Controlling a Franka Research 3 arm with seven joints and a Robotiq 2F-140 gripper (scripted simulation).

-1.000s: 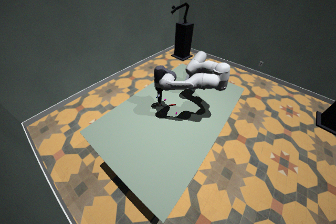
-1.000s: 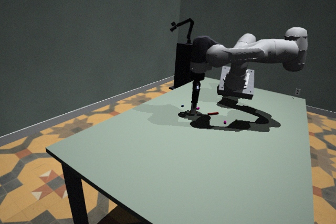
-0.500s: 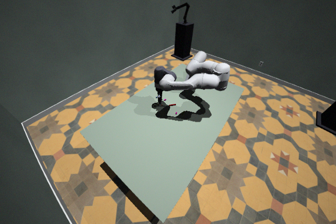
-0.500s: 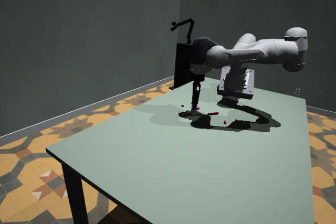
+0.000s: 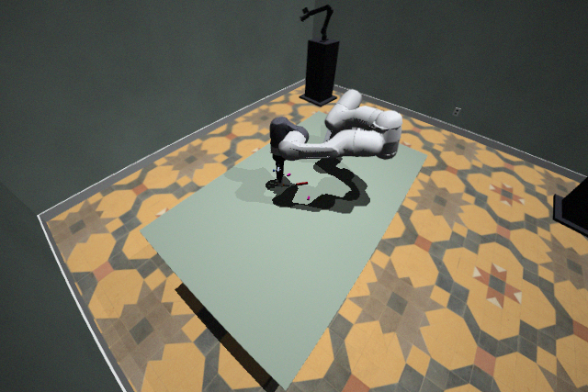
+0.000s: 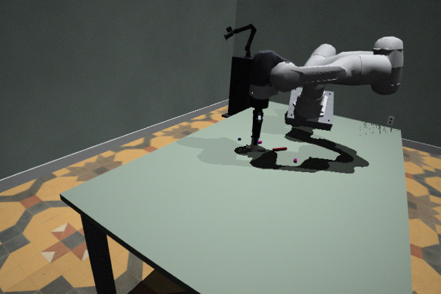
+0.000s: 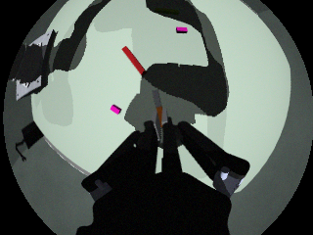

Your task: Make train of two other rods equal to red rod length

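Right now the orange rod is 3 cm below my hand. Also, from my hand: red rod (9 cm behind, 8 cm to the left, 3 cm below); then grey rod (2 cm behind, 3 cm to the left, 3 cm below); then blue rod (5 cm behind, 11 cm to the right, 3 cm below).
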